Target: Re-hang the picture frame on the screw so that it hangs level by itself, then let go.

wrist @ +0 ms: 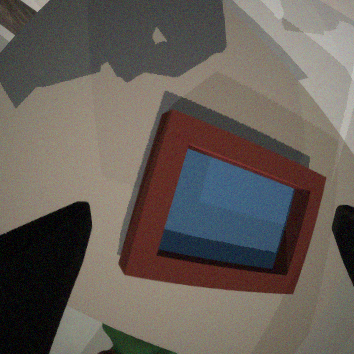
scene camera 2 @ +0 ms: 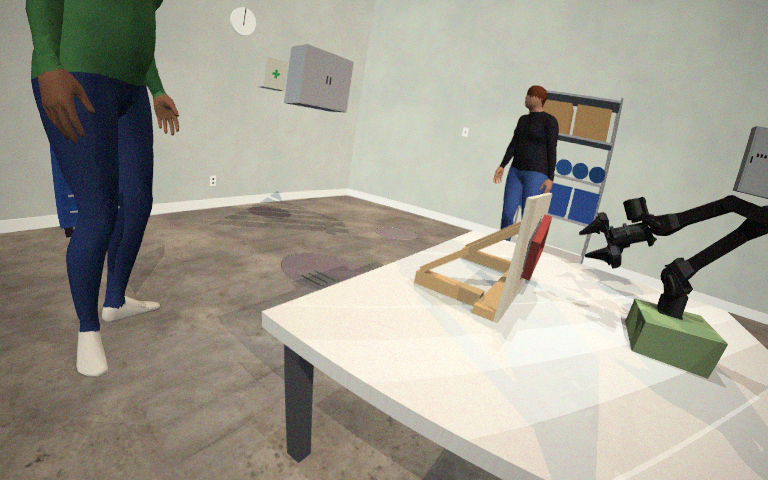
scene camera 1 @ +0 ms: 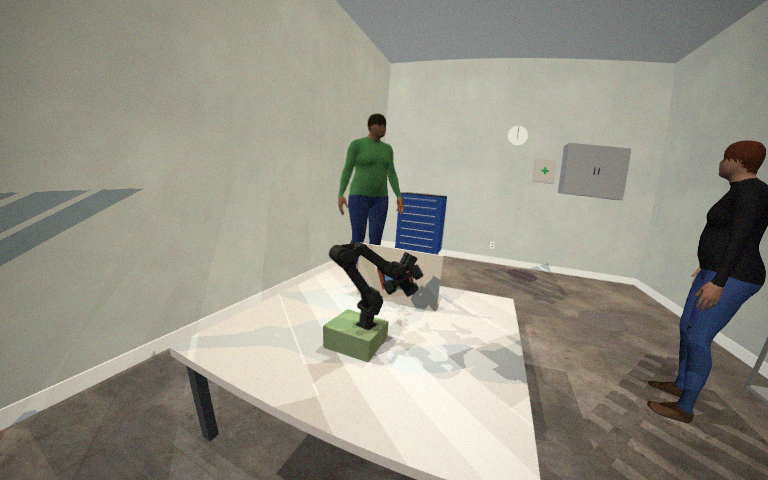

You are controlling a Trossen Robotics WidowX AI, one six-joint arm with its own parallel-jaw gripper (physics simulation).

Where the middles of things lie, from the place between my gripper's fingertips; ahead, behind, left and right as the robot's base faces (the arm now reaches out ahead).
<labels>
I see the picture frame (scene camera 2: 539, 239) 120 mm ahead of my hand, 110 mm to the left of it and 30 mm below it. Round my hand: beige board (scene camera 1: 426, 297): 140 mm ahead, 110 mm to the left, 40 mm below.
</labels>
